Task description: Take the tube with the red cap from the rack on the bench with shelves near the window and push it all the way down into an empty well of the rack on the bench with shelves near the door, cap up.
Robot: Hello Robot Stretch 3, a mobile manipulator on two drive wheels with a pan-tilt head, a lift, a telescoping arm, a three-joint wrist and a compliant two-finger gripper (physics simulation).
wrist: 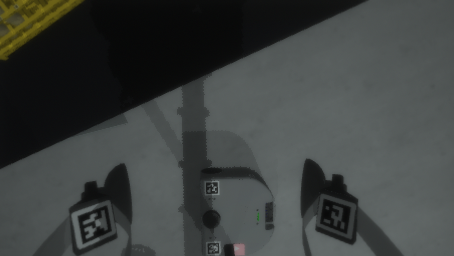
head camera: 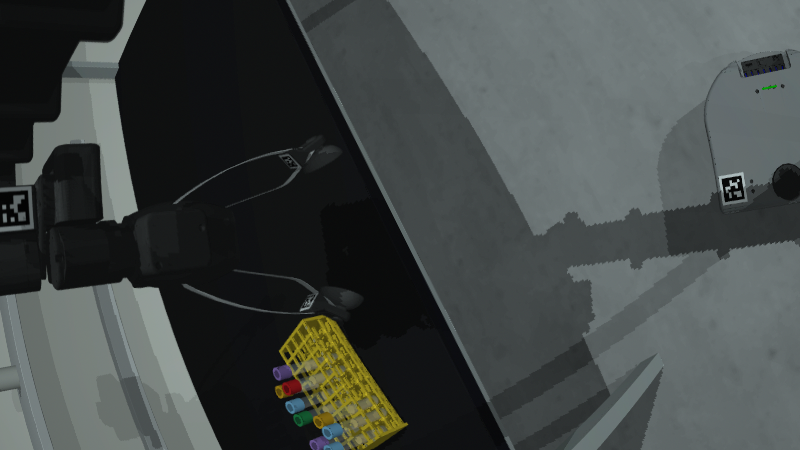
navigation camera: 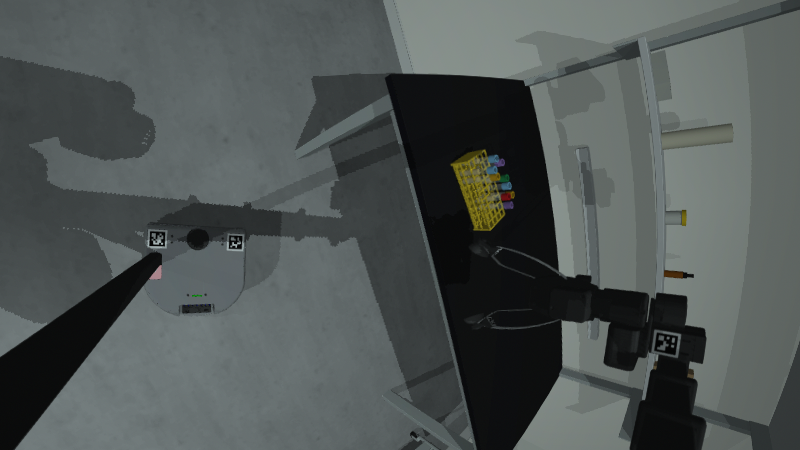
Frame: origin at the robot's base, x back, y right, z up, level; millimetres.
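Where they show: gripper, between the fingertips: [head camera: 345,226] [navigation camera: 468,282]; robot's base, origin of its link: [head camera: 786,180] [navigation camera: 197,238].
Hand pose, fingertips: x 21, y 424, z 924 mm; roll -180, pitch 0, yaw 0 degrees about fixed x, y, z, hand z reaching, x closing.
Each offset is from my fingertips to the centre of the thing. "spot": to the spot under its first point. Level surfaces: height alone.
The red-capped tube @(spot: dx -189, dy +203, dz -45 mm) [head camera: 291,387] [navigation camera: 506,196] stands cap up in the yellow rack @(spot: dx -266, dy +118, dz -130 mm) [head camera: 391,429] [navigation camera: 468,160] [wrist: 42,29], near the rack end closest to my gripper, beside a purple-capped and a yellow-orange-capped tube. The rack stands on the black bench top @(dz -162 mm) [head camera: 251,111] [navigation camera: 475,111] [wrist: 165,40]. My gripper [head camera: 335,226] [navigation camera: 477,284] [wrist: 217,181] is open and empty, above the bench and off to the side of the rack. One finger appears close to the rack's end in the head view. The red cap does not show in the wrist view. The other rack does not show.
Blue-, green-, purple- and orange-capped tubes share the rack. A shelf rail [navigation camera: 653,111] runs behind the bench, with a beige cylinder @(spot: dx -397, dy +574, dz +394 mm) [navigation camera: 699,136], a yellow-capped jar @(spot: dx -175, dy +656, dz +322 mm) [navigation camera: 674,217] and an orange tool @(spot: dx +10, dy +783, dz +329 mm) [navigation camera: 674,274]. My base [head camera: 749,128] [navigation camera: 195,279] [wrist: 242,200] is on the floor before the bench.
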